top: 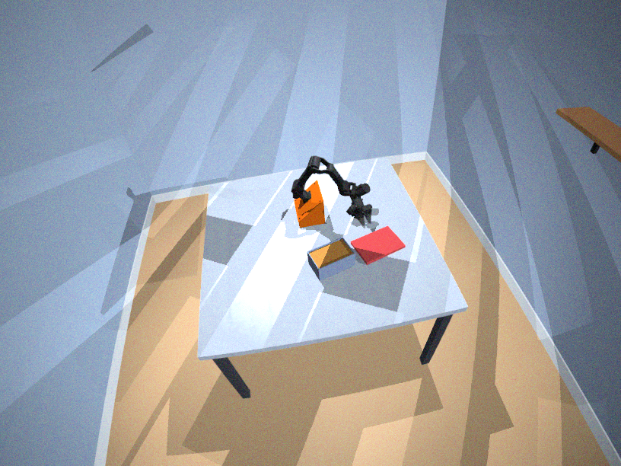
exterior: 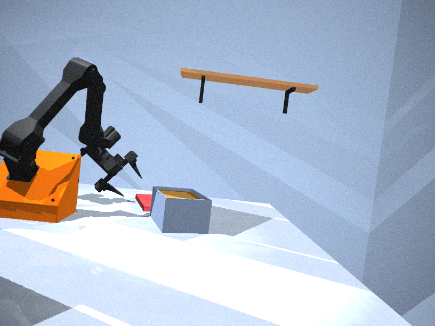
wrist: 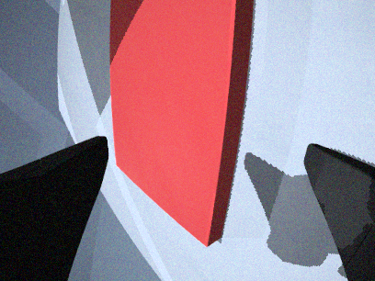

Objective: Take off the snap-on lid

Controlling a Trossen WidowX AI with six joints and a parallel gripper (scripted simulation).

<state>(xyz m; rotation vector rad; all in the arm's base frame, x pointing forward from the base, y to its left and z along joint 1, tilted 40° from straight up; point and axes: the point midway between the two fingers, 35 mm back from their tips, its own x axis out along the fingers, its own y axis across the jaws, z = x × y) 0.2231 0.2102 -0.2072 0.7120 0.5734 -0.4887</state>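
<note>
Right now my gripper tip is 11 cm short of the lid, 4 cm to the right of it and 5 cm above it. The rest, counted from my gripper tip: grey-blue storage box (19 cm ahead, 24 cm to the right, 1 cm below).
</note>
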